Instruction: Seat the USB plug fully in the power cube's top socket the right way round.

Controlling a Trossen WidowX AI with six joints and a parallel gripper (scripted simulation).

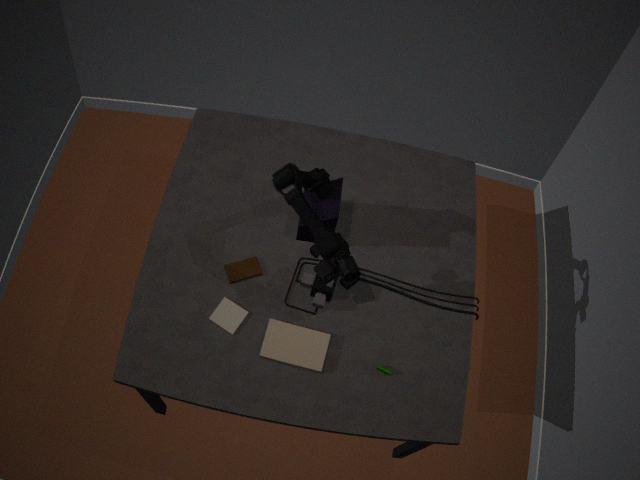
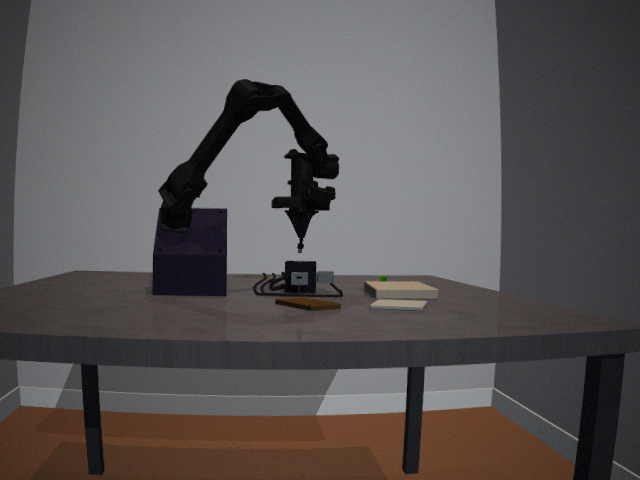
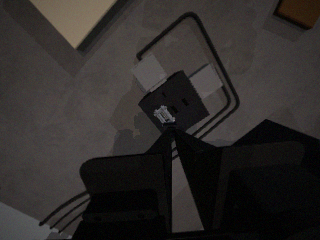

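My gripper tip is 20 mm above the dark USB plug. From my gripper tip the other things lie so: large beige slab 250 mm ahead, 50 mm to the right, 120 mm below; then brown pad 20 mm ahead, 310 mm to the right, 130 mm below; then light-rimmed socket 70 mm below.
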